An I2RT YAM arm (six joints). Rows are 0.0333 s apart.
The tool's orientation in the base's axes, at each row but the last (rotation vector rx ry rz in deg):
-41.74 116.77 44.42
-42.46 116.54 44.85
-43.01 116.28 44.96
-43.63 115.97 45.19
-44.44 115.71 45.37
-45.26 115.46 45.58
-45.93 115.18 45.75
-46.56 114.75 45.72
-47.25 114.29 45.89
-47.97 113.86 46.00
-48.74 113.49 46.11
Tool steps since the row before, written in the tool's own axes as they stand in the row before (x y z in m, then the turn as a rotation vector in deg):
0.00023 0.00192 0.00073 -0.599 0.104 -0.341
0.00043 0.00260 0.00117 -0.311 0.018 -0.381
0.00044 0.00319 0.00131 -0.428 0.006 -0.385
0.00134 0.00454 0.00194 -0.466 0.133 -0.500
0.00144 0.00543 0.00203 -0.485 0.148 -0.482
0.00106 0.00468 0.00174 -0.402 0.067 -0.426
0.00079 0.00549 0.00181 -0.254 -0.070 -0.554
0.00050 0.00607 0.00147 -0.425 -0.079 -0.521
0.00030 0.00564 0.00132 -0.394 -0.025 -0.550
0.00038 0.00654 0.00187 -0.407 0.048 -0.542
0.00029 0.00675 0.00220 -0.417 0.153 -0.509
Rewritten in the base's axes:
-0.00114 0.00172 -0.00004 0.059 -0.054 0.692
-0.00155 0.00242 -0.00024 -0.040 -0.202 0.447
-0.00194 0.00288 -0.00017 0.024 -0.186 0.544
-0.00311 0.00397 -0.00088 -0.105 -0.184 0.663
-0.00382 0.00452 -0.00080 -0.099 -0.157 0.675
-0.00326 0.00389 -0.00055 -0.052 -0.184 0.558
-0.00375 0.00446 -0.00017 -0.074 -0.400 0.459
-0.00425 0.00459 0.00035 0.027 -0.337 0.587
-0.00394 0.00423 0.00046 -0.042 -0.336 0.586
-0.00449 0.00512 0.00032 -0.090 -0.284 0.611
-0.00453 0.00547 0.00026 -0.155 -0.196 0.628

